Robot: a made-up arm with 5 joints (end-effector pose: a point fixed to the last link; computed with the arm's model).
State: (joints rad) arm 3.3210 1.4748 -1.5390 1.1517 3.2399
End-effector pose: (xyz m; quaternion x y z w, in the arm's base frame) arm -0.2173 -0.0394 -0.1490 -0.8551 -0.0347 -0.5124 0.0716
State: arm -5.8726 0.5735 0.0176 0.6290 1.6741
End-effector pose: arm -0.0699 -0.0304 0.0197 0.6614 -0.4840 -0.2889 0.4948
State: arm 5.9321 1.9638 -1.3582 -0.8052 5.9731
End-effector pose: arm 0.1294 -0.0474 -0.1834 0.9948 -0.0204 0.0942 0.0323
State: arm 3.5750 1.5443 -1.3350 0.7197 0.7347
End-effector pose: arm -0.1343 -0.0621 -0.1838 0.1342 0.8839 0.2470 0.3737
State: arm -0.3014 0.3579 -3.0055 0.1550 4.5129
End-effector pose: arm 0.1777 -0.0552 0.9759 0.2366 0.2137 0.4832 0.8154
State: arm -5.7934 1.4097 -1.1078 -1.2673 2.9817
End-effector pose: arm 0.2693 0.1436 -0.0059 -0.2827 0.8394 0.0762 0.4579
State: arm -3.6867 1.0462 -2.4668 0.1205 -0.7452
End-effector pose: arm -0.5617 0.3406 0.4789 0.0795 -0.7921 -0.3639 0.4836
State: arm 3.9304 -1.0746 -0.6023 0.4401 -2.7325
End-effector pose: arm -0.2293 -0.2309 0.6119 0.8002 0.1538 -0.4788 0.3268
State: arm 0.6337 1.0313 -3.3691 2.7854 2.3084
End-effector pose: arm 0.3187 0.2342 0.5441 0.6527 -0.7243 -0.0221 0.2208
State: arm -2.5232 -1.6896 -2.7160 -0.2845 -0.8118
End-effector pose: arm 0.5284 0.3759 0.2881 -0.4584 0.5279 -0.0690 0.7116
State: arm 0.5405 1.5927 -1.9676 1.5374 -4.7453
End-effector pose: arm 0.2612 0.1567 -0.1197 0.7340 -0.3997 -0.2783 0.4733
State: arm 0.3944 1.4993 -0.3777 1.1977 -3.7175
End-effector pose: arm -0.2180 -0.0907 0.1111 0.1864 -0.3535 -0.0831 0.9129
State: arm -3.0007 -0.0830 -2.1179 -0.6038 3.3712
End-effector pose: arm -0.1973 -0.0280 0.9207 0.1675 -0.0074 -0.9690 0.1816
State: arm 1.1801 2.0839 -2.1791 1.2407 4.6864
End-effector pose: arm 0.0689 0.1672 -0.2442 -0.1524 -0.8265 0.5302 0.1121
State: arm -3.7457 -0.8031 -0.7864 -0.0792 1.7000
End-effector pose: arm -0.2776 0.1916 0.6714 -0.6136 -0.2731 0.3859 0.6324
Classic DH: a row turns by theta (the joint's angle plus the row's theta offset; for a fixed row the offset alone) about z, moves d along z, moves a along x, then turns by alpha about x. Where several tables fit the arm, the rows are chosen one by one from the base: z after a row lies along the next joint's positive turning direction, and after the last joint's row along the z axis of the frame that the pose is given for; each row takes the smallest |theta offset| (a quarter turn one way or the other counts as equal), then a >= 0, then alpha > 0; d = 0 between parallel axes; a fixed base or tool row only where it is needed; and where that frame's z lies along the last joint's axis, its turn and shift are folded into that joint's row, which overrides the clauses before.
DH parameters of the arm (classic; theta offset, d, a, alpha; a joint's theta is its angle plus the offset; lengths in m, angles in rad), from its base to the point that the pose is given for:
joint 1: 0 0.3355 0 -1.5708
joint 2: -1.3849 0 0.1845 0
joint 3: -0.4084 0 -0.3467 0
joint 4: -1.3483 0 -0.0916 1.5708
joint 5: 3.1416 0.1169 0 0

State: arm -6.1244 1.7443 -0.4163 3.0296 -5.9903
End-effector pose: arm -0.0586 -0.0094 0.2416 -0.5699 0.0383 -0.7999 0.1838
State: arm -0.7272 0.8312 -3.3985 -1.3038 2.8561
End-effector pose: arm 0.0973 -0.0866 0.7841 -0.0781 -0.3481 -0.4531 0.8170
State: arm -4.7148 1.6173 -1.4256 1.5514 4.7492
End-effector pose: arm 0.0001 0.0593 -0.1237 0.0126 0.6435 -0.7652 0.0132
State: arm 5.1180 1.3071 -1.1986 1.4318 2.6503
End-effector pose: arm 0.0431 -0.1005 -0.0897 -0.2373 -0.6774 -0.5129 0.4708
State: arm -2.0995 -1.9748 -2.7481 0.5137 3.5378
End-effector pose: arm 0.3350 0.5734 0.1916 -0.4825 -0.1615 -0.6477 0.5671
